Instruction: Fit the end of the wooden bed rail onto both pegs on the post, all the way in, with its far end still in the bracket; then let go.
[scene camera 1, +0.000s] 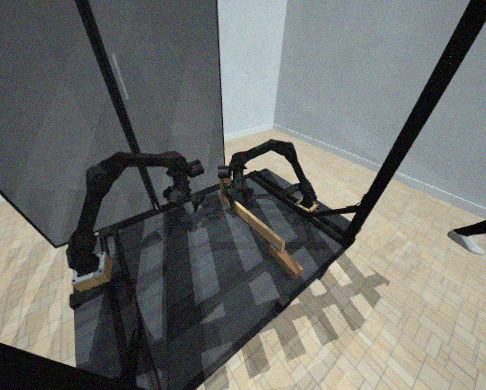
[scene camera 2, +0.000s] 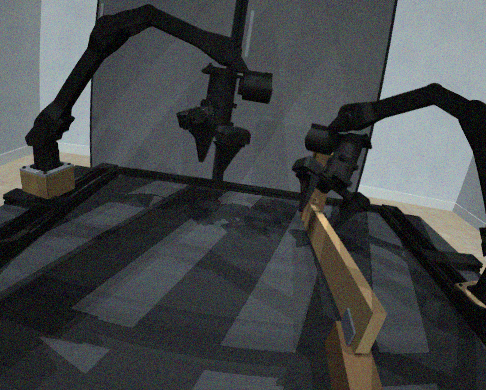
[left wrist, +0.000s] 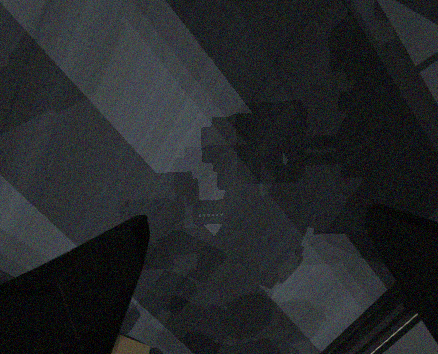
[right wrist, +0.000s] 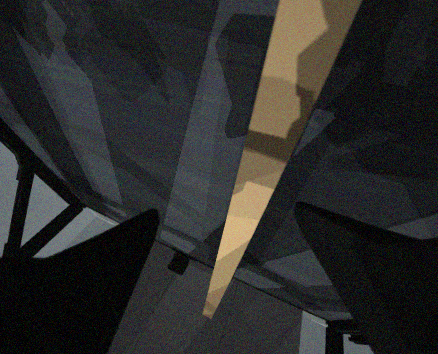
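Seen in the pictures: left gripper, fingertip midpoint: (scene camera 1: 187, 209) (scene camera 2: 209, 167) (left wrist: 255, 220); right gripper, fingertip midpoint: (scene camera 1: 238, 207) (scene camera 2: 317, 221) (right wrist: 226, 211); left arm's base at its link origin: (scene camera 1: 88, 266) (scene camera 2: 46, 166); right arm's base at its link origin: (scene camera 1: 306, 203) (scene camera 2: 485, 295).
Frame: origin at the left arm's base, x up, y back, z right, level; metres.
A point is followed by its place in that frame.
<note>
The wooden bed rail (scene camera 1: 260, 228) {x -0.010, y -0.677, z 0.109 m} (scene camera 2: 341, 272) {x -0.002, y -0.679, z 0.124 m} (right wrist: 280, 75) {x -0.020, y -0.645, z -0.147 m} runs edge-up from the far post (scene camera 2: 319, 199) {x -0.020, y -0.660, z -0.212 m} to the bracket (scene camera 2: 348, 325) {x -0.021, y -0.688, z 0.213 m} on the near wooden block (scene camera 1: 287, 262) {x -0.038, y -0.698, z 0.292 m} (scene camera 2: 354, 370) {x -0.038, y -0.698, z 0.268 m}. The near rail end stands at the bracket's grey plate. The far rail end is at the post's face; whether it sits fully on the pegs cannot be told, and the pegs are hidden or too small. My right gripper (scene camera 1: 238, 199) {x -0.016, y -0.649, z -0.066 m} (scene camera 2: 326, 212) {x -0.016, y -0.649, z -0.066 m} (right wrist: 226, 211) {x -0.016, y -0.649, z -0.066 m} is open near the post, its fingers spread on either side of the rail. My left gripper (scene camera 2: 210, 170) {x 0.038, y -0.401, z -0.108 m} (left wrist: 255, 220) {x 0.038, y -0.401, z -0.108 m} is open and empty above the table, left of the post.
The left arm stands on a wooden base block (scene camera 1: 101, 281) {x -0.045, y -0.026, z 0.050 m} (scene camera 2: 48, 183) {x -0.023, y -0.050, z 0.042 m}. Black frame bars edge the dark table. A black pole (scene camera 1: 425, 110) {x 0.521, y -1.016, z 0.328 m} rises at the right, and a dark panel (scene camera 1: 170, 100) stands behind. A foot (scene camera 1: 467, 242) shows on the floor at far right.
</note>
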